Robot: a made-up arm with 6 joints. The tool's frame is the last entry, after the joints.
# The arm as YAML. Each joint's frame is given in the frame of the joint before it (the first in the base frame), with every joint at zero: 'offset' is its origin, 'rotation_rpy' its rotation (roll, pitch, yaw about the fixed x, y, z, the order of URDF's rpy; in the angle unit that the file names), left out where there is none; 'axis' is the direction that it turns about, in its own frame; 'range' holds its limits. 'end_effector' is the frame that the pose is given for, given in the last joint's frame.
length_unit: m
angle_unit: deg
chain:
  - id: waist
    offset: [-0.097, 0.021, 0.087]
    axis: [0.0, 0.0, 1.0]
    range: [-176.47, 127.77]
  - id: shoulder
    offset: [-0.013, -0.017, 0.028]
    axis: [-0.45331, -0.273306, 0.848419]
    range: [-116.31, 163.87]
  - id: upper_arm
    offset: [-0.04, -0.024, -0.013]
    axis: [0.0, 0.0, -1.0]
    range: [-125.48, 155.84]
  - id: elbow
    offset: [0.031, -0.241, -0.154]
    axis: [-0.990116, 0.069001, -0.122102]
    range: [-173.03, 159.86]
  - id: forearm
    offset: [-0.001, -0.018, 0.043]
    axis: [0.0, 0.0, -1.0]
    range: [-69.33, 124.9]
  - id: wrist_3
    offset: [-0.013, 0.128, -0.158]
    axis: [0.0, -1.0, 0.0]
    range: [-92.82, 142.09]
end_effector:
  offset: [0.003, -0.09, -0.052]
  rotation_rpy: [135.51, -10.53, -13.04]
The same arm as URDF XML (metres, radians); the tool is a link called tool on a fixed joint. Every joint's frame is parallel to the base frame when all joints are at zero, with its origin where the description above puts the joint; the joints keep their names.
<robot name="arm">
  <link name="base_link"/>
  <link name="link1"/>
  <link name="link2"/>
  <link name="link3"/>
  <link name="link4"/>
  <link name="link5"/>
  <link name="link6"/>
  <link name="tool"/>
  <joint name="waist" type="revolute">
    <parent link="base_link"/>
    <child link="link1"/>
    <origin xyz="-0.097 0.021 0.087" rpy="0 0 0"/>
    <axis xyz="0 0 1"/>
    <limit lower="-3.08" upper="2.23"/>
  </joint>
  <joint name="shoulder" type="revolute">
    <parent link="link1"/>
    <child link="link2"/>
    <origin xyz="-0.013 -0.017 0.028" rpy="0 0 0"/>
    <axis xyz="-0.45331 -0.273306 0.848419"/>
    <limit lower="-2.03" upper="2.8601"/>
  </joint>
  <joint name="upper_arm" type="revolute">
    <parent link="link2"/>
    <child link="link3"/>
    <origin xyz="-0.04 -0.024 -0.013" rpy="0 0 0"/>
    <axis xyz="0 0 -1"/>
    <limit lower="-2.19" upper="2.7199"/>
  </joint>
  <joint name="elbow" type="revolute">
    <parent link="link3"/>
    <child link="link4"/>
    <origin xyz="0.031 -0.241 -0.154" rpy="0 0 0"/>
    <axis xyz="-0.990116 0.069001 -0.122102"/>
    <limit lower="-3.0199" upper="2.7901"/>
  </joint>
  <joint name="forearm" type="revolute">
    <parent link="link4"/>
    <child link="link5"/>
    <origin xyz="-0.001 -0.018 0.043" rpy="0 0 0"/>
    <axis xyz="0 0 -1"/>
    <limit lower="-1.21" upper="2.1799"/>
  </joint>
  <joint name="wrist_3" type="revolute">
    <parent link="link5"/>
    <child link="link6"/>
    <origin xyz="-0.013 0.128 -0.158" rpy="0 0 0"/>
    <axis xyz="0 -1 0"/>
    <limit lower="-1.62" upper="2.4799"/>
  </joint>
  <joint name="tool_fixed" type="fixed">
    <parent link="link6"/>
    <child link="tool"/>
    <origin xyz="0.003 -0.09 -0.052" rpy="2.3651 -0.1838 -0.2276"/>
  </joint>
</robot>

